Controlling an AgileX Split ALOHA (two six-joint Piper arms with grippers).
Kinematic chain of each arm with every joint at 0, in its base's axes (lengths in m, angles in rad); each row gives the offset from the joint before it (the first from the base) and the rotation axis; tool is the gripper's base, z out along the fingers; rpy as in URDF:
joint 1: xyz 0 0 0.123 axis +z
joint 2: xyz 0 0 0 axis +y
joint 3: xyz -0.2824 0 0.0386 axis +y
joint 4: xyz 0.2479 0 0.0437 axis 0.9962 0 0.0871
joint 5: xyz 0 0 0 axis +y
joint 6: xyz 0.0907 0 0.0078 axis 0.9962 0 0.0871
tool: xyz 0 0 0 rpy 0 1.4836 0
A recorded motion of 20 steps. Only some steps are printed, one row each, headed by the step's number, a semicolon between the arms.
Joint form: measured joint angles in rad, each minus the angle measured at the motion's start. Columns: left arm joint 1, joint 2, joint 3, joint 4, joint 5, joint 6; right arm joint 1, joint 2, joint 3, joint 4, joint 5, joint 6.
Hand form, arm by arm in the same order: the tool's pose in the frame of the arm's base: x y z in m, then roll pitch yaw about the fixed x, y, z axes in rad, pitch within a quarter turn. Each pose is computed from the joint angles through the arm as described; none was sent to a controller.
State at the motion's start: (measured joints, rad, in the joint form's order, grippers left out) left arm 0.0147 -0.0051 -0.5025 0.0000 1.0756 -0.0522; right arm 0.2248 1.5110 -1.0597 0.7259 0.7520 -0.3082
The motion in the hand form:
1: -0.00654 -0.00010 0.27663 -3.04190 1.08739 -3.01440; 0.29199 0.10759 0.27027 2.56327 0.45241 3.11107
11: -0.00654 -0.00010 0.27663 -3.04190 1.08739 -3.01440; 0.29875 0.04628 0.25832 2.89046 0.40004 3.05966
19: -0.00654 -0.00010 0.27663 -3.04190 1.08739 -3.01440; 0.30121 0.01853 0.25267 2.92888 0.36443 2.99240
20: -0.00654 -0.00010 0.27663 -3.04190 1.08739 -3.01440; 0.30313 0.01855 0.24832 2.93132 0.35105 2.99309
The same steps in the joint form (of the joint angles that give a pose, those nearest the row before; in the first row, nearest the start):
1: 0.0000 0.0000 0.0000 0.0000 0.0000 0.0000; 0.0000 0.0000 -0.0019 -0.0369 0.0046 0.0238
11: 0.0000 0.0000 0.0000 0.0000 0.0000 0.0000; -0.1242 0.0000 -0.0049 -0.4759 0.0389 0.3013
19: 0.0000 0.0000 0.0000 0.0000 0.0000 0.0000; -0.2090 0.0140 -0.0049 -0.5170 0.0637 0.3198
20: 0.0000 0.0000 0.0000 0.0000 0.0000 0.0000; -0.2090 0.0285 -0.0048 -0.5170 0.0628 0.3198

